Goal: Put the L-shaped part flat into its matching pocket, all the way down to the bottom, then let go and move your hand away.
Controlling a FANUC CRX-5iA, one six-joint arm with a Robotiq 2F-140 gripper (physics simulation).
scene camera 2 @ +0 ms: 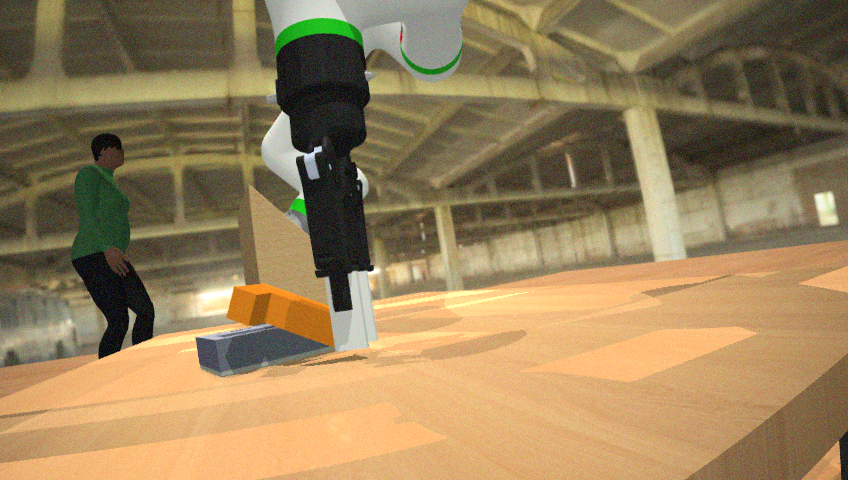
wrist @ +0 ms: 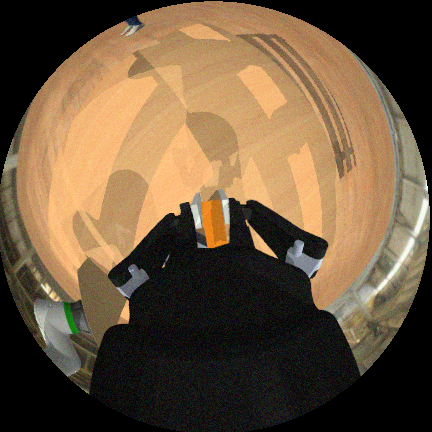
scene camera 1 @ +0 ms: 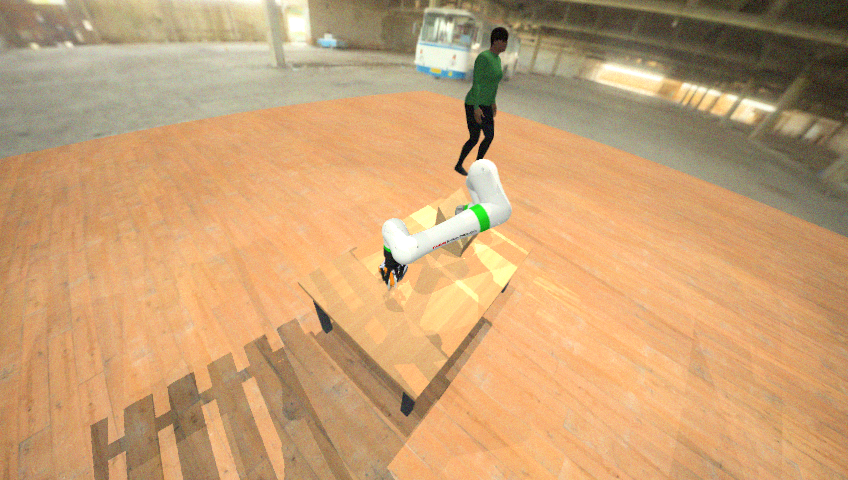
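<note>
With my gripper (scene camera 2: 358,345), which the wrist view also shows me as the gripper (wrist: 209,198), I am carrying an orange L-shaped part (scene camera 2: 251,304), and that part (wrist: 213,223) is clear of everything else. A grey pocket block (scene camera 2: 227,353) is here as well.
</note>
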